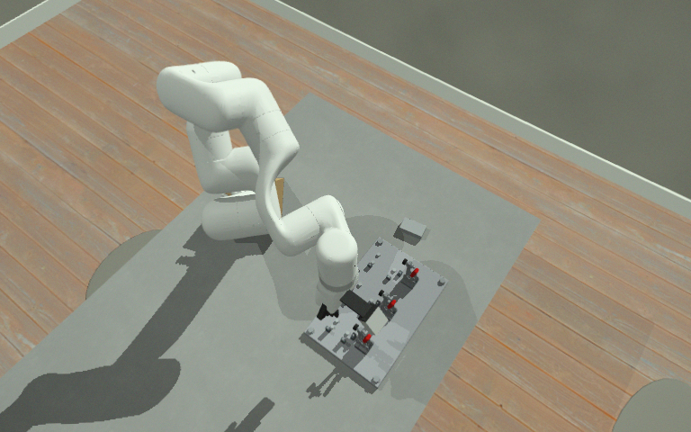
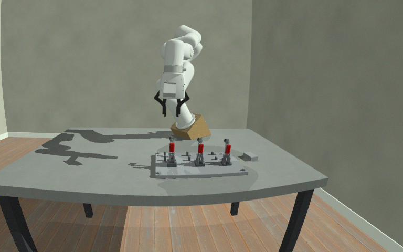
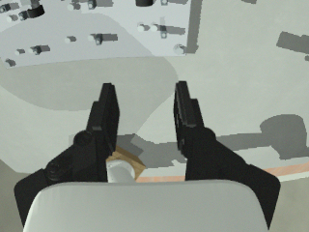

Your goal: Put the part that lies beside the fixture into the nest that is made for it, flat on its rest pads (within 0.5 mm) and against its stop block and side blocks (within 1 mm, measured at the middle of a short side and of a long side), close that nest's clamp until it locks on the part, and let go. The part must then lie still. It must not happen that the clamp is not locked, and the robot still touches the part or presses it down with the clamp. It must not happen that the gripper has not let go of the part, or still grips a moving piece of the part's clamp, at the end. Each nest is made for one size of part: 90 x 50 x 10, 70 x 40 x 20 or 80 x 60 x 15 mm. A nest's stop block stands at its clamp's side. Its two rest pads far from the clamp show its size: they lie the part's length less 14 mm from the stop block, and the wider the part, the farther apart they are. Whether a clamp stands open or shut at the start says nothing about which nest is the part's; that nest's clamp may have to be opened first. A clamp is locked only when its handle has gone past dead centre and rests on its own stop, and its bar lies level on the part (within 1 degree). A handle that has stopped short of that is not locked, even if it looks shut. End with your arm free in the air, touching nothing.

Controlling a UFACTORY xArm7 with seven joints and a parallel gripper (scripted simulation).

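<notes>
The part is 370 mm to the left of my hand, 200 mm below it and 30 mm ahead of it. The rest, counted from my hand: fixture plate: 210 mm below, 110 mm to the left, 50 mm ahead.
</notes>
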